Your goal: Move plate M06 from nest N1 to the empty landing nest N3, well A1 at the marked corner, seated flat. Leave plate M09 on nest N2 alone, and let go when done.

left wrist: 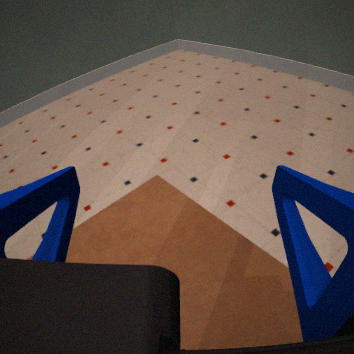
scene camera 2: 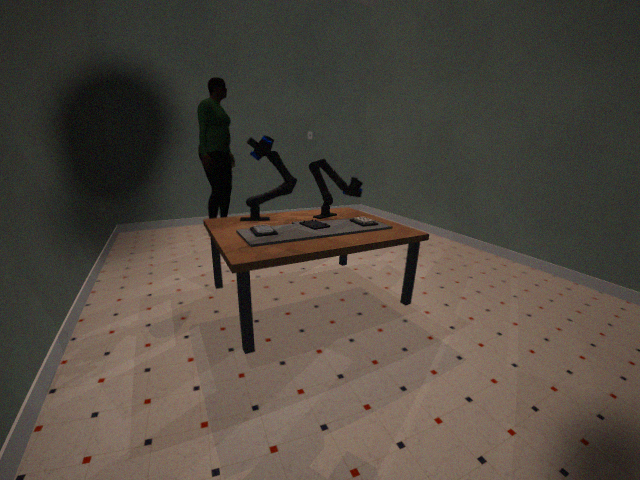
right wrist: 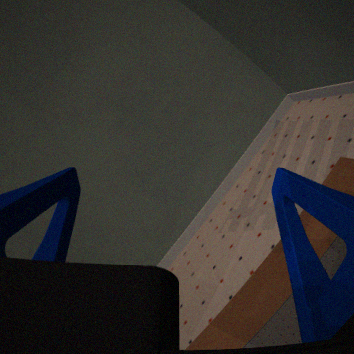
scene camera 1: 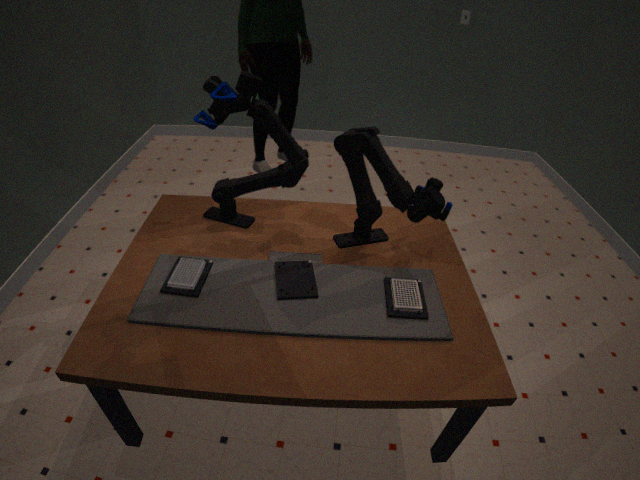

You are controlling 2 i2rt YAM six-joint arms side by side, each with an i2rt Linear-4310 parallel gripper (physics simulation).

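Note:
A pale plate [scene camera 1: 187, 273] [scene camera 2: 262, 228] lies on the dark nest at the picture's left end of the grey mat. A white plate with a grid of wells [scene camera 1: 406, 295] [scene camera 2: 363, 221] lies on the dark nest at the picture's right end. I cannot read which is M06 or M09. The empty dark nest [scene camera 1: 295, 280] [scene camera 2: 314, 224] is between them. My left gripper [scene camera 1: 439, 198] [left wrist: 175, 176] is open and empty, high beyond the right-hand plate. My right gripper [scene camera 1: 209, 104] [right wrist: 175, 178] is open and empty, high above the table's back left.
The grey mat [scene camera 1: 222, 310] lies on the wooden table [scene camera 1: 289, 369]. The two arm bases [scene camera 1: 229, 217] [scene camera 1: 360, 237] stand behind the mat. A person in a green top [scene camera 1: 271, 31] [scene camera 2: 213, 126] stands behind the table, beyond my right arm.

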